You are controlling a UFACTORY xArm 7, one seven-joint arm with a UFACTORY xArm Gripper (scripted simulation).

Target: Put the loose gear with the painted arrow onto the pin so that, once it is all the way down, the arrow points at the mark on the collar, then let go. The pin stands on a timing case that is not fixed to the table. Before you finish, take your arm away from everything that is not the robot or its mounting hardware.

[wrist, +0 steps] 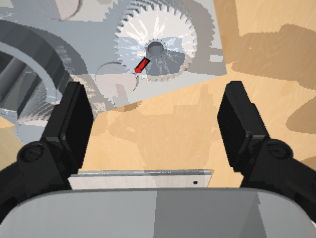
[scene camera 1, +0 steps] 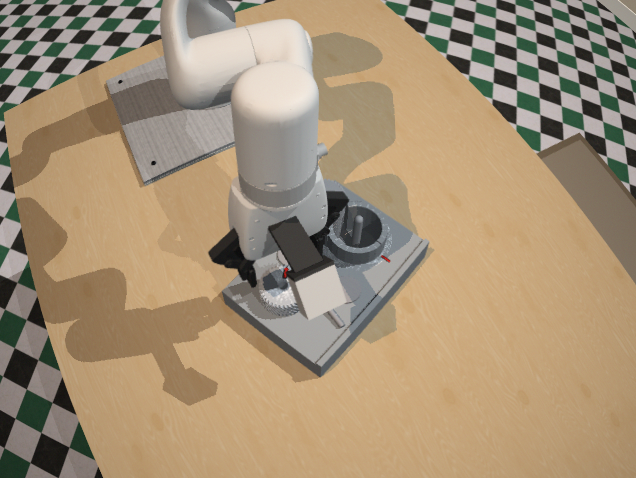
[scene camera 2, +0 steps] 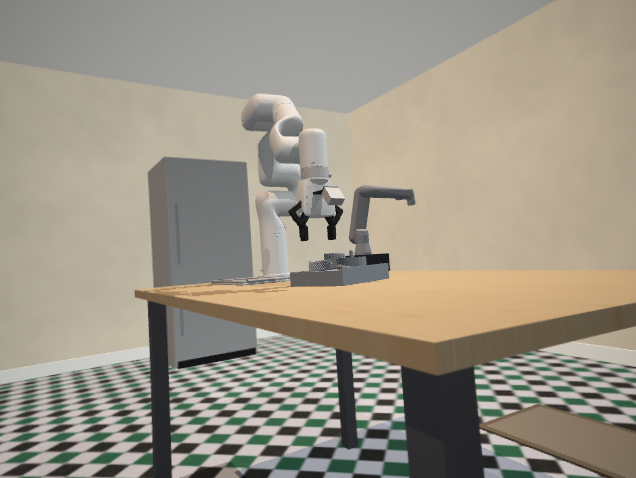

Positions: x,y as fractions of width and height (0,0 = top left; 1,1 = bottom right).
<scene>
My gripper shows in the wrist view (0.49,0.42), in scene camera 1 (0.44,0.55) and in scene camera 2 (0.50,0.50). A grey timing case shows in the wrist view (0.21,0.21), in scene camera 1 (0.60,0.56) and in scene camera 2 (0.57,0.57).
</scene>
